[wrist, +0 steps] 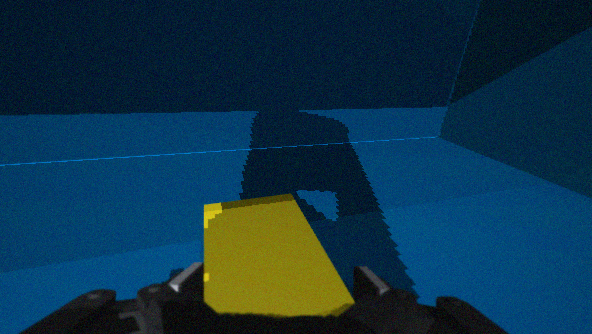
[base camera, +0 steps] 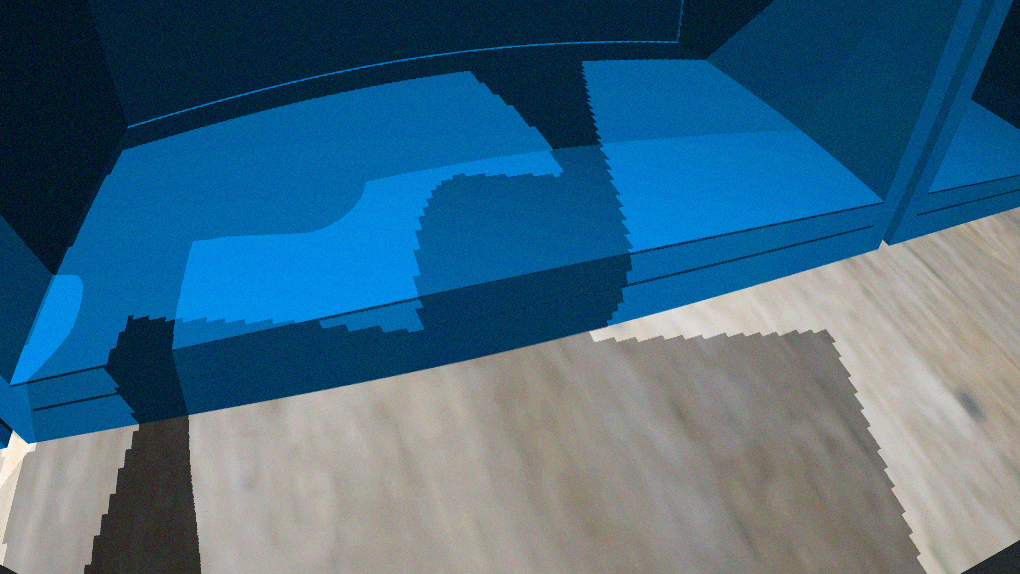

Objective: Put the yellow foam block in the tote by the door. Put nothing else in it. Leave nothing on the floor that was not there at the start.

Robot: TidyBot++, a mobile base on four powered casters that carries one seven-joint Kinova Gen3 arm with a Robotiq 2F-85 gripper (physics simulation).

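Frame: origin at the arm's base, x ahead, y left, z up, level; metres.
Where they show: gripper, fingertip midpoint: point(wrist: 281, 281).
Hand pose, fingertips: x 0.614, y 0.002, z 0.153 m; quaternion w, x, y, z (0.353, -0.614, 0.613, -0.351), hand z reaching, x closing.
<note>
After its pixels a point has its place.
The yellow foam block point(wrist: 265, 257) {x 0.605, y 0.010, z 0.182 m} fills the lower middle of the wrist view. It rests on the floor board of a blue shelf bay point(wrist: 432, 217) {x 0.706, y -0.141, z 0.137 m} point(base camera: 318, 182) {x 0.538, y 0.159, z -0.321 m}. My gripper point(wrist: 281, 281) {x 0.614, y 0.002, z 0.153 m} is wide open, with one fingertip on each side of the block. The left finger is close to the block's side and the right finger stands a little apart from it. The block does not show in the base camera view; only the arm's shadow lies across the shelf board there.
The shelf bay has a dark back wall point(wrist: 287, 54) {x 0.882, y 0.007, z 0.269 m} and a right side wall point(base camera: 807, 103) {x 0.684, y -0.375, z -0.283 m} point(wrist: 486, 119) {x 0.896, y -0.310, z 0.191 m}. A blue upright post point(base camera: 925, 134) {x 0.545, y -0.448, z -0.236 m} divides it from the neighbouring bay on the right. Wooden floor point(base camera: 554, 473) {x 0.301, y -0.040, z -0.397 m} lies in front of the shelf's low front edge.
</note>
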